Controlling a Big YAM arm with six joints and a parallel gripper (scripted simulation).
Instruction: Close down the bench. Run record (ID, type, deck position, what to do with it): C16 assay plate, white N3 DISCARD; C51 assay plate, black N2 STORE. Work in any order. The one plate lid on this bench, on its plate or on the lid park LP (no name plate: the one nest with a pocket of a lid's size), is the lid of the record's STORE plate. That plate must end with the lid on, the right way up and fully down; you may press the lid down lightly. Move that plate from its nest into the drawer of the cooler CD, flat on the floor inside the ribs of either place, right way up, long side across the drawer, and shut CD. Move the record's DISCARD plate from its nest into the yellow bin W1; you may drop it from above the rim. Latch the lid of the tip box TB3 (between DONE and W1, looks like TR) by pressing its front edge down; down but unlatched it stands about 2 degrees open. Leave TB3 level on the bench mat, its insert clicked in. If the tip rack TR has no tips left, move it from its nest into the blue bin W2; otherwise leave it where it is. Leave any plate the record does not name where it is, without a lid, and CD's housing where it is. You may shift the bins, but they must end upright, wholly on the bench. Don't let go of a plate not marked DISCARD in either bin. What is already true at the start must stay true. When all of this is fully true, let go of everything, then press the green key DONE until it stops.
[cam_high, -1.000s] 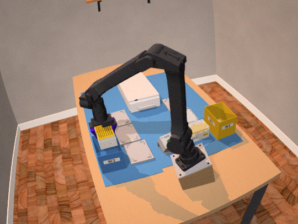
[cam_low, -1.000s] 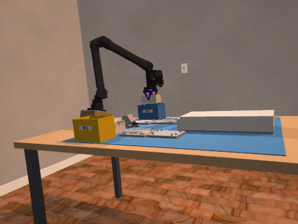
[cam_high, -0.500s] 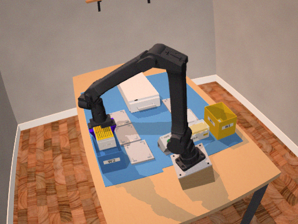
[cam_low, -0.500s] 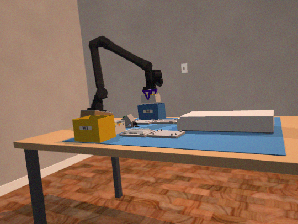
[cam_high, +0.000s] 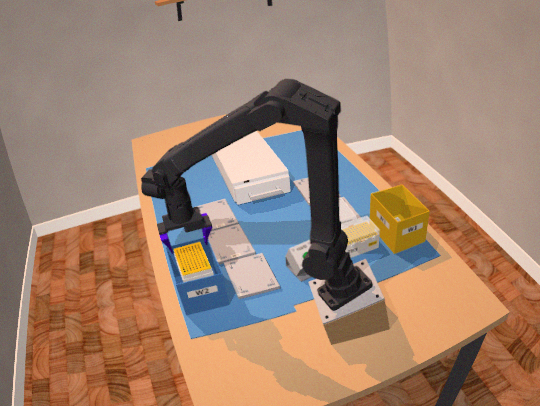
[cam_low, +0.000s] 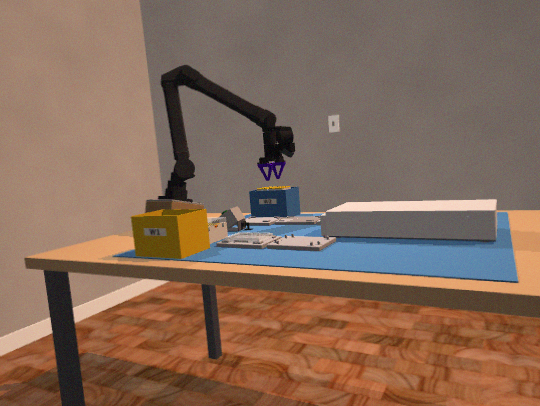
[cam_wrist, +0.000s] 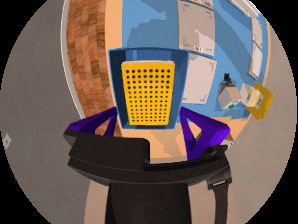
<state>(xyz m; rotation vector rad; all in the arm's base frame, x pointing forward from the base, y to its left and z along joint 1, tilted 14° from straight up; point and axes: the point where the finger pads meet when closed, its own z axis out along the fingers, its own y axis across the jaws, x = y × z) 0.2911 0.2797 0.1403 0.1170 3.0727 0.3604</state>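
Now: the green key DONE 31 cm to the right of my hand, 10 cm below it and 7 cm behind it. Round my hand: tip rack TR: 6 cm below, 1 cm to the right, 1 cm behind; lid park LP: 16 cm to the right, 16 cm below, 1 cm behind; blue bin W2: 13 cm below.
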